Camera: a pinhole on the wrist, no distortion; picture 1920 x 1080 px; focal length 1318.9 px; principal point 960.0 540.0 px. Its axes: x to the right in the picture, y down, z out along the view. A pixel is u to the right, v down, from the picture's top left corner.
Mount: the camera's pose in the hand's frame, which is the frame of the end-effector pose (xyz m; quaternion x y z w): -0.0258 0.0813 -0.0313 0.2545 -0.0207 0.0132 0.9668
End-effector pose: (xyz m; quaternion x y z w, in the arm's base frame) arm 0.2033 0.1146 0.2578 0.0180 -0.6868 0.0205 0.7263
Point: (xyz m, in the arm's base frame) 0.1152 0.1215 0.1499
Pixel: 155 522
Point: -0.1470 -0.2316 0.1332
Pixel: 700 160
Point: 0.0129 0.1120 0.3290
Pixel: 1510 790
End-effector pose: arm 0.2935 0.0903 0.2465 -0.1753 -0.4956 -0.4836 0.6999
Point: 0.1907 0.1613 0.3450
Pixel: 1447 468
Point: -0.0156 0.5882 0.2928
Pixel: 552 1024
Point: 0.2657 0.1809 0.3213
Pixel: 1407 816
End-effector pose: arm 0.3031 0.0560 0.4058 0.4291 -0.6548 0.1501 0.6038
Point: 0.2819 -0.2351 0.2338
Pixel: 913 178
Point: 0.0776 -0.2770 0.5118
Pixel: 1828 967
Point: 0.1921 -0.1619 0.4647
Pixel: 1772 652
